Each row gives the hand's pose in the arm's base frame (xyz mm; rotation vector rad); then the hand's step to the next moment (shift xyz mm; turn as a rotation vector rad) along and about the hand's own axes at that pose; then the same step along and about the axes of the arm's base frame.
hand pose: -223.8 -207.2 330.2 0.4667 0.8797 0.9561
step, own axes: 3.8 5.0 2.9 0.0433 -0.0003 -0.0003
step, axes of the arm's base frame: 0.9 5.9 3.5 0.0121 0.0368 -0.0193
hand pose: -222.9 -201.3 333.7 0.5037 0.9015 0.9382
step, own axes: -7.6 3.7 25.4 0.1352 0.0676 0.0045
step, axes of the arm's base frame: 17.4 -4.5 19.9 0.0102 0.1507 -0.0082
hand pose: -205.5 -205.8 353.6 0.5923 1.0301 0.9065
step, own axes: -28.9 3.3 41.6 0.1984 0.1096 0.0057
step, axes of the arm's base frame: 30.3 -23.4 33.3 0.0105 0.2264 -0.0043
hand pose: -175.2 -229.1 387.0 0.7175 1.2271 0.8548
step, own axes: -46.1 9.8 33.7 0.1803 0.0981 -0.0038
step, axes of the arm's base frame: 26.1 -35.3 37.9 0.0009 0.2052 -0.0070
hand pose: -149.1 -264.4 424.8 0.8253 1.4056 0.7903
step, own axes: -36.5 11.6 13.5 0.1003 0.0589 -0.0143
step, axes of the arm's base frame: 13.0 -25.9 28.5 -0.0116 0.1166 -0.0001
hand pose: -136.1 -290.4 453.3 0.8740 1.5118 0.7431
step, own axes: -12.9 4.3 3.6 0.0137 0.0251 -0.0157
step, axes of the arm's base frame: 4.6 -8.9 9.9 -0.0133 0.0251 0.0161
